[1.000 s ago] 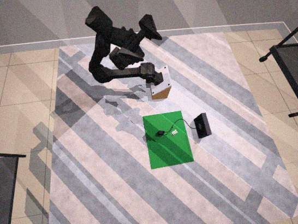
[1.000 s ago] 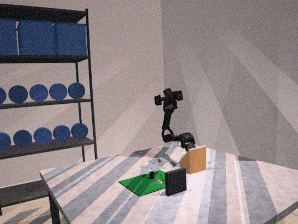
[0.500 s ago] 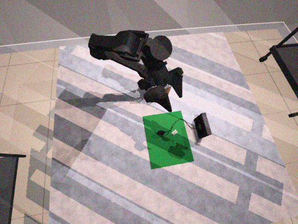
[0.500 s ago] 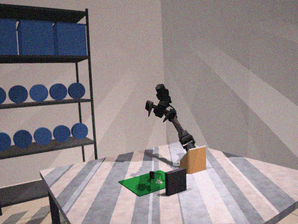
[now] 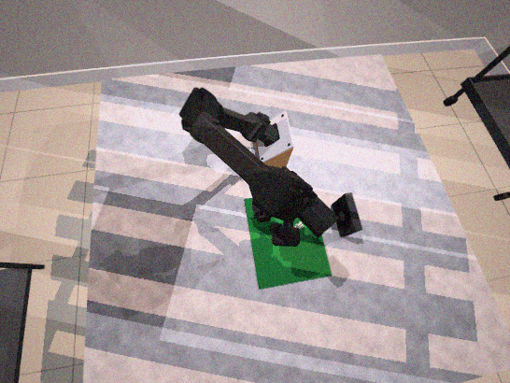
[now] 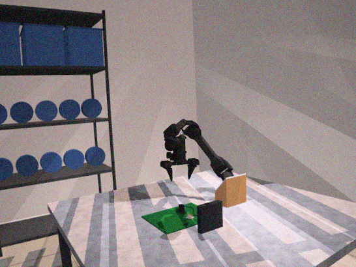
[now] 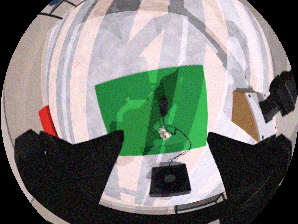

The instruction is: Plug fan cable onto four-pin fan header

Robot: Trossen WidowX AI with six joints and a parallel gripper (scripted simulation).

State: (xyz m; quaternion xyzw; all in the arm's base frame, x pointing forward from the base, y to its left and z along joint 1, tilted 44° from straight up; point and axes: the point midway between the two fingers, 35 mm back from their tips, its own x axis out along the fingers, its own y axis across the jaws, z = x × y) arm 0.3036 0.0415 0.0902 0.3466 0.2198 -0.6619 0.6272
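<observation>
My gripper tip is now 18 cm above the green board, 4 cm to the right of it and 3 cm short of it. The rest, counted from my gripper tip: pale plug: 17 cm below, 8 cm to the left, 1 cm ahead; then black fan: 23 cm to the left, 11 cm below.
</observation>
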